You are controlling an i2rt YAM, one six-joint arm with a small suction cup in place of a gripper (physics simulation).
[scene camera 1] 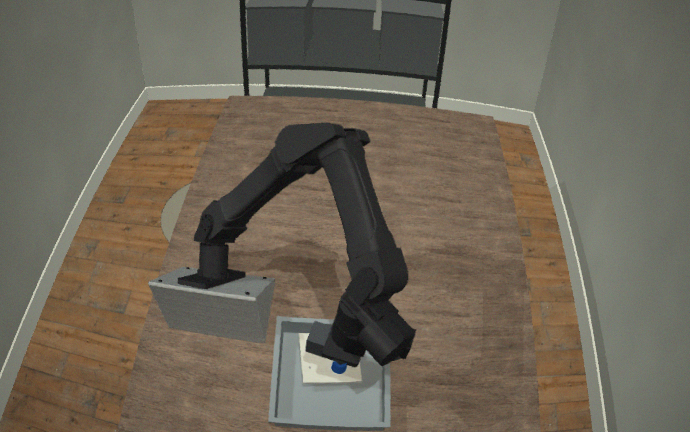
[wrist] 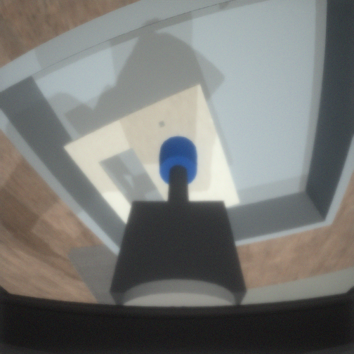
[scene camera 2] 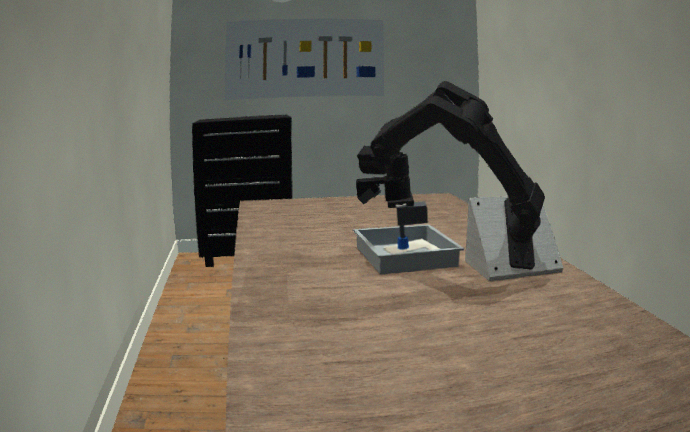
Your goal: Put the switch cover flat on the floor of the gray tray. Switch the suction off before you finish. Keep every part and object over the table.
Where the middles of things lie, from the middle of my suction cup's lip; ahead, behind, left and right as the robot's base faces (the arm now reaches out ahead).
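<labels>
Gray tray (scene camera 2: 370, 242) at 10 mm behind, 20 mm below and 20 mm to the right of my suction cup. Switch cover (scene camera 1: 320, 372) at 10 mm below, 20 mm behind and 20 mm to the left of my suction cup.
</labels>
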